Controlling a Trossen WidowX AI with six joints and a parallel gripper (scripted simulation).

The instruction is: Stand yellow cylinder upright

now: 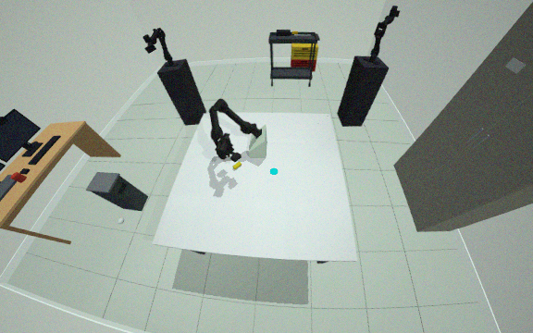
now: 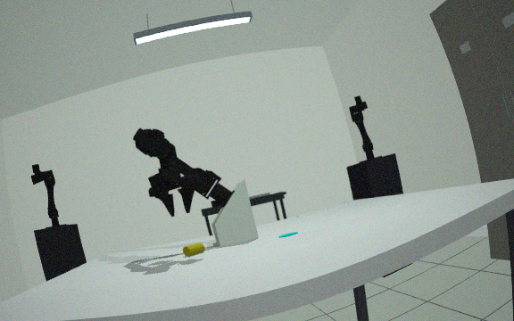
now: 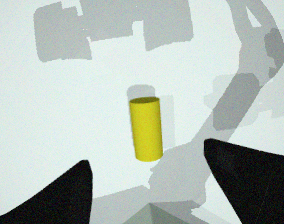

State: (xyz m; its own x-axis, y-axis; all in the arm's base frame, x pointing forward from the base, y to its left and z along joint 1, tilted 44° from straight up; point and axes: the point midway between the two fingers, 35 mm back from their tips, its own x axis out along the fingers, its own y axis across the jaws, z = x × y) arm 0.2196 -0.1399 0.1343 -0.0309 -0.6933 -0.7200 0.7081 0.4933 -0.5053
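Now: gripper tip 110 mm above the yellow cylinder, 20 mm past it and 10 mm to the right of it. Also, from my gripper tip: cyan circle (300 mm to the left, 130 mm below, 30 mm ahead).
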